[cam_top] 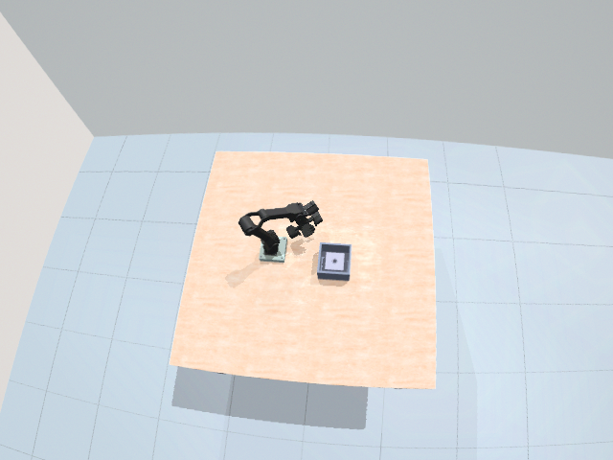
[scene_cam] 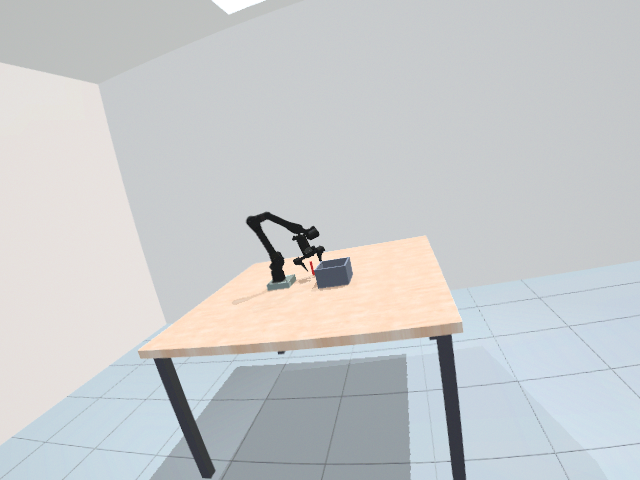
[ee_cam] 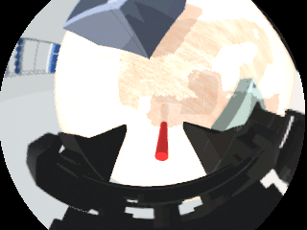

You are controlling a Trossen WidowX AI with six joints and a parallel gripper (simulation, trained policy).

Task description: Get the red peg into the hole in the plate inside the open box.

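My gripper tip is 2 cm past the red peg and 1 cm to the right of it. The rest, counted from my gripper tip: plate (15 cm ahead, 17 cm to the right, 1 cm above); then grey-blue box (15 cm ahead, 17 cm to the right, 1 cm below).
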